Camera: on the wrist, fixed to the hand. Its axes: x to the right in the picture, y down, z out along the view.
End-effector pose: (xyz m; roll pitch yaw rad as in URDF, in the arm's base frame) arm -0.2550 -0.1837 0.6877 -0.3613 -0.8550 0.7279
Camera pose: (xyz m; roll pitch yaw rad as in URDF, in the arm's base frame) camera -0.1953 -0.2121 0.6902 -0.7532 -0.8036 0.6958
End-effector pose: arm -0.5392 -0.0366 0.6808 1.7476 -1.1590 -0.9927
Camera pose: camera -0.4746 -0.0507 0.6806 1.2038 -1.1625 -0.8530
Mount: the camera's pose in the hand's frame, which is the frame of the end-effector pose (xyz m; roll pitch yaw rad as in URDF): 0.0187 -0.0507 -0.0381 -0.4157 0.0557 -0.0028
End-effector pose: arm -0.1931 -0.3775 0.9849 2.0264 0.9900 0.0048
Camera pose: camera -0.2072 -0.3210 0.9535 1.6856 0.9661 0.0950
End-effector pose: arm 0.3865 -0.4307 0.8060 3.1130 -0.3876 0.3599
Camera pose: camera 0.3715 -0.3810 0.8470 2.6954 -0.4432 0.3648
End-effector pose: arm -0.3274 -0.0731 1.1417 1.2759 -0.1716 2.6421
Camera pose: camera -0.3629 -0.0785 1.0862 0.8517 -0.1525 2.6952
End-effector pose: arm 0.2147 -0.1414 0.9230 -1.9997 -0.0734 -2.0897
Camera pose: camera 0.1959 -0.1469 0.9862 -2.4110 -0.0990 -2.1394
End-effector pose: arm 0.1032 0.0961 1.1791 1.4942 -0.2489 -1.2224
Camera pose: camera 0.1459 0.0783 1.1319 1.0647 -0.2415 -1.1654
